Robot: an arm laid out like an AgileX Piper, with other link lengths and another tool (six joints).
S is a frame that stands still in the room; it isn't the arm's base.
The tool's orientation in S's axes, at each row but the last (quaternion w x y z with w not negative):
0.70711, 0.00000, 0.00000, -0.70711
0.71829, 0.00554, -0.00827, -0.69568
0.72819, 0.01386, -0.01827, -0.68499
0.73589, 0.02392, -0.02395, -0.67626
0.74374, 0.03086, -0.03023, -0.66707
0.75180, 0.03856, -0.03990, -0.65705
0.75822, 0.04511, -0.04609, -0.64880
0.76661, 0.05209, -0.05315, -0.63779
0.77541, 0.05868, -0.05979, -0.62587
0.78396, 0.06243, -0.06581, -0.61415
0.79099, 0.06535, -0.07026, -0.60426
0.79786, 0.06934, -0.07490, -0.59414
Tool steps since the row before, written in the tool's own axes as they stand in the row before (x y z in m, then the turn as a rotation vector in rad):
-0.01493, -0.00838, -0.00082, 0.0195, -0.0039, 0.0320
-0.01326, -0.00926, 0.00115, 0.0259, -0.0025, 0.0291
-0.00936, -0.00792, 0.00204, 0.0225, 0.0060, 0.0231
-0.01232, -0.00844, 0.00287, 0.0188, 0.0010, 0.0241
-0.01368, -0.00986, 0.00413, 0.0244, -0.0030, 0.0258
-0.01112, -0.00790, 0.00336, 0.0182, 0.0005, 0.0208
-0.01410, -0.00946, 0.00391, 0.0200, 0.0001, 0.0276
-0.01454, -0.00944, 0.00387, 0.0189, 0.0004, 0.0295
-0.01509, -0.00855, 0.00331, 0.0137, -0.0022, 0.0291
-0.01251, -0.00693, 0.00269, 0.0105, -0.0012, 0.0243
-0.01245, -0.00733, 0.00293, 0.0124, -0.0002, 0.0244
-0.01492, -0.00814, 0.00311, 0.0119, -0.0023, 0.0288
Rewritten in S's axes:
-0.00838, 0.01493, -0.00082, -0.0039, -0.0195, 0.0320
-0.00970, 0.01296, 0.00091, -0.0022, -0.0259, 0.0292
-0.00856, 0.00887, 0.00161, 0.0063, -0.0220, 0.0235
-0.00962, 0.01156, 0.00226, 0.0009, -0.0187, 0.0242
-0.01160, 0.01251, 0.00321, -0.0026, -0.0247, 0.0255
-0.00964, 0.00995, 0.00236, 0.0006, -0.0181, 0.0209
-0.01194, 0.01244, 0.00250, -0.0004, -0.0200, 0.0276
-0.01238, 0.01254, 0.00221, -0.0006, -0.0189, 0.0295
-0.01195, 0.01291, 0.00155, -0.0041, -0.0143, 0.0286
-0.01006, 0.01045, 0.00108, -0.0030, -0.0109, 0.0240
-0.01073, 0.01005, 0.00110, -0.0016, -0.0125, 0.0243
-0.01248, 0.01192, 0.00087, -0.0046, -0.0127, 0.0282

